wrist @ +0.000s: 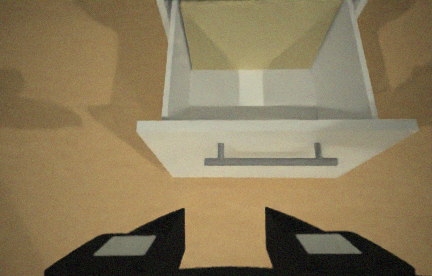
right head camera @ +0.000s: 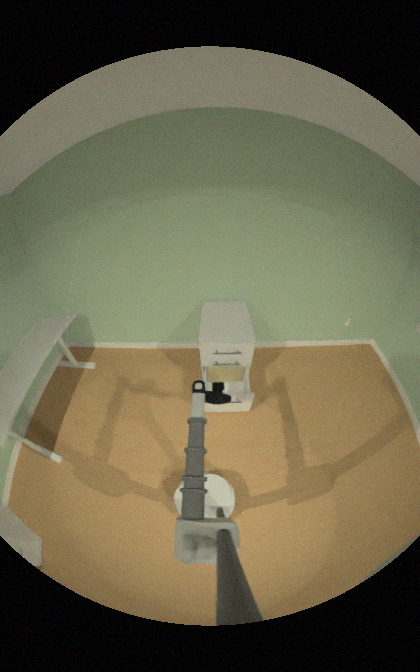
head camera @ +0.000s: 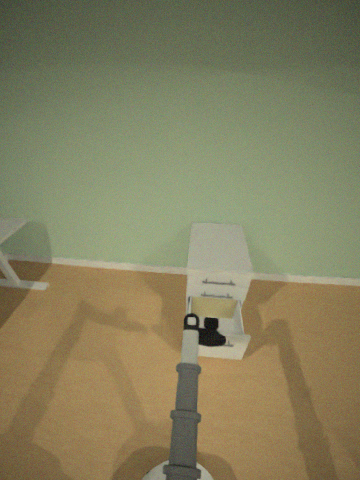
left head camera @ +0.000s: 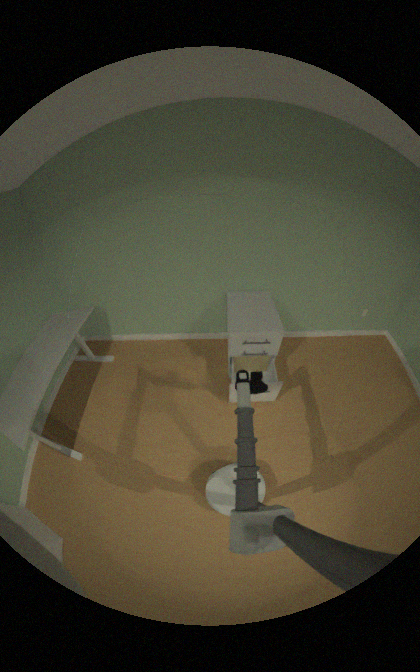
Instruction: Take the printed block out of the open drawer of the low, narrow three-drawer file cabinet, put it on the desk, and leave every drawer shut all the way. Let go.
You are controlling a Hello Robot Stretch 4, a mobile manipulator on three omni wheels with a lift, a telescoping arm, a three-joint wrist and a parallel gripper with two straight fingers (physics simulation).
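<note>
The low white three-drawer file cabinet (head camera: 216, 247) (left head camera: 252, 310) (right head camera: 225, 320) stands against the wall. Its bottom drawer (head camera: 239, 348) (left head camera: 272, 394) (right head camera: 245, 403) (wrist: 185, 145) is pulled out; the two above look shut. In the wrist view I see into the drawer, with a yellowish back and a bright strip on its floor between shadows. I cannot make out the printed block. My gripper (head camera: 211, 336) (left head camera: 257, 384) (right head camera: 217, 395) (wrist: 225, 227) is open and empty, over the drawer's front part in the head views; its fingertips are hidden there. The white desk (head camera: 7, 227) (left head camera: 37, 362) (right head camera: 27, 362) stands at the left.
The wall with a white skirting board (head camera: 115, 265) (left head camera: 165, 337) (right head camera: 135, 345) runs behind the cabinet. The desk's foot (head camera: 30, 285) (left head camera: 97, 359) (right head camera: 80, 365) rests on the floor left of the cabinet. Another pale surface (left head camera: 42, 535) (right head camera: 22, 537) shows at the lower left.
</note>
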